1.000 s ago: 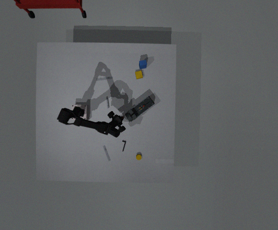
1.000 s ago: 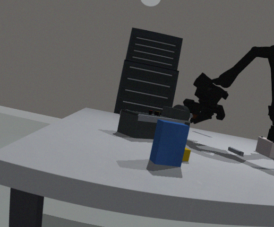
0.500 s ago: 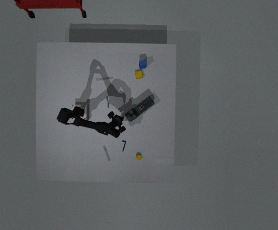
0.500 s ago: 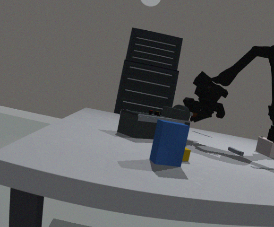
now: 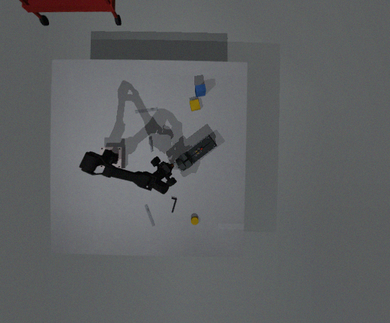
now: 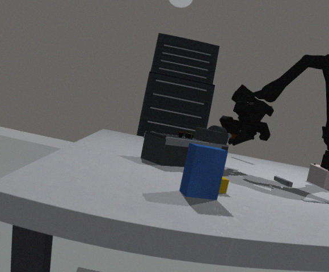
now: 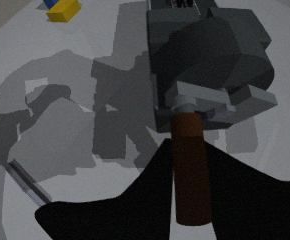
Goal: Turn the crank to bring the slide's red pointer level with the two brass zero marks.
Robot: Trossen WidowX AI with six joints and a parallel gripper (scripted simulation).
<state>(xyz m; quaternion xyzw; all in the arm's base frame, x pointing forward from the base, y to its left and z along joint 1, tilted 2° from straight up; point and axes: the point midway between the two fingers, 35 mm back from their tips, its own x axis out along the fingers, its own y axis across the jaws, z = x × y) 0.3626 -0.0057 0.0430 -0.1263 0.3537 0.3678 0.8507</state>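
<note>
My gripper tip is now 1 cm past the brown crank handle, 1 cm to the left of it and 2 cm below it. Also, from my gripper tip: red pointer 16 cm ahead, 12 cm to the left; then black hex key 3 cm ahead, 24 cm to the right, 7 cm below; then yellow block 8 cm ahead, 40 cm to the left, 6 cm below.
</note>
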